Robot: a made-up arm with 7 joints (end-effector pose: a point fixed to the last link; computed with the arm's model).
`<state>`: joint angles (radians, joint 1 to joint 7).
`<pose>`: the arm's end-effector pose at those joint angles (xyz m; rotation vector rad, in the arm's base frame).
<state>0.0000 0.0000 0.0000 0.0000 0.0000 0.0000 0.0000</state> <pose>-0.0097 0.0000 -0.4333 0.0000 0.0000 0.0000</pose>
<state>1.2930 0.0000 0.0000 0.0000 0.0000 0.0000 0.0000</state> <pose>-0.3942 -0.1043 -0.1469 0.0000 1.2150 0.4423</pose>
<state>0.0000 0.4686 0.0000 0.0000 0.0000 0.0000 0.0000</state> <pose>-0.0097 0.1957 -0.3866 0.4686 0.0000 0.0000</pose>
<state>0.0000 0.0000 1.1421 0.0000 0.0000 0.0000 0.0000</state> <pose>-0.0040 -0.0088 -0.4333 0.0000 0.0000 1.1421</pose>
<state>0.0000 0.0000 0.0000 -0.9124 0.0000 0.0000 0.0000</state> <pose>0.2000 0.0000 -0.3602 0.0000 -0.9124 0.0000</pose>
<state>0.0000 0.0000 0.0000 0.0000 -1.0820 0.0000 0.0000</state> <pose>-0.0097 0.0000 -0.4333 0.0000 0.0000 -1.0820</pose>
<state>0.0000 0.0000 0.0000 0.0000 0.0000 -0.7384 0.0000</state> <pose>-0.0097 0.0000 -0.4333 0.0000 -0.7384 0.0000</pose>
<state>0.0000 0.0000 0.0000 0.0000 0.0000 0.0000 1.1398</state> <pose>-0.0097 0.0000 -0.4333 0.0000 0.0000 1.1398</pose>
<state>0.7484 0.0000 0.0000 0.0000 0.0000 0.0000 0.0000</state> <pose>-0.2842 -0.0395 -0.3249 0.0000 0.7033 0.2560</pose>
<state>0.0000 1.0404 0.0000 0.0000 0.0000 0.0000 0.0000</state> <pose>-0.0097 0.3738 -0.2192 1.0404 0.0000 0.0000</pose>
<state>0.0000 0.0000 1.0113 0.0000 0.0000 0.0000 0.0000</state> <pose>-0.0051 -0.0082 -0.4333 0.0000 0.0000 1.0113</pose>
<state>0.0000 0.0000 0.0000 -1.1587 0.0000 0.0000 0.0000</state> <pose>0.2377 0.0000 -0.3111 0.0000 -1.1587 0.0000</pose>
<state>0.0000 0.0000 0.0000 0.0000 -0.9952 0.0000 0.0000</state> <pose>-0.0097 0.0000 -0.4333 0.0000 0.0000 -0.9952</pose>
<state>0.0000 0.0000 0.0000 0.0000 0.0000 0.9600 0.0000</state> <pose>-0.0097 0.0000 -0.4333 0.0000 0.9600 0.0000</pose>
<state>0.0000 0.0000 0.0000 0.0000 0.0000 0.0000 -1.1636</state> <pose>-0.0097 0.0000 -0.4333 0.0000 0.0000 -1.1636</pose>
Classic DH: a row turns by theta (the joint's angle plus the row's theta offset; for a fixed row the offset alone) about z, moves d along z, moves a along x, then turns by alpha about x. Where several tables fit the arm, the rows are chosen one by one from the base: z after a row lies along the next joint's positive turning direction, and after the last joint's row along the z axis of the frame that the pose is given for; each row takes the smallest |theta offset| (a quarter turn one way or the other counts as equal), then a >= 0, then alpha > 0; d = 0 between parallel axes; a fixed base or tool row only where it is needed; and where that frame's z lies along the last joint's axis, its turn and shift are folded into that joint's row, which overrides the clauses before.
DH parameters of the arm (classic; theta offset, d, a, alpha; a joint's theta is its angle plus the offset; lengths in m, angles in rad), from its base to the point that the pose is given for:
base (fixed): 0 0 0 -1.2217
joint 1: 1.5708 0 0 1.5708
joint 2: 1.2217 0 0 -1.5708
joint 3: -1.5708 -0.1831 0.0206 -1.5708
joint 4: 0 0 -0.0303 1.5708
joint 5: 0 -0.2502 0 -1.5708
joint 6: 0 0 0 1.5708
joint 7: 0 0 0 0

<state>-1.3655 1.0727 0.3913 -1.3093 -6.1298 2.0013 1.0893</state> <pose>0.1883 0.1719 0.2766 -0.2892 -1.0406 1.5480</pose>
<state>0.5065 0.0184 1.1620 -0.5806 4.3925 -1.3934 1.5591</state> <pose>-0.1607 0.1195 -0.3803 -0.6673 -0.5254 0.6611</pose>
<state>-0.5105 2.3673 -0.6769 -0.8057 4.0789 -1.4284 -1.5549</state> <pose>0.0922 0.3244 0.2486 1.2838 -1.1939 2.2122</pose>
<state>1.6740 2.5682 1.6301 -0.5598 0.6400 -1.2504 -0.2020</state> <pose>0.3489 0.2454 0.0590 0.9509 -2.1332 -1.6114</pose>
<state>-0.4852 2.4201 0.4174 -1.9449 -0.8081 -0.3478 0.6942</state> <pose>0.1432 -0.0339 0.2504 -1.8807 0.9088 2.0176</pose>
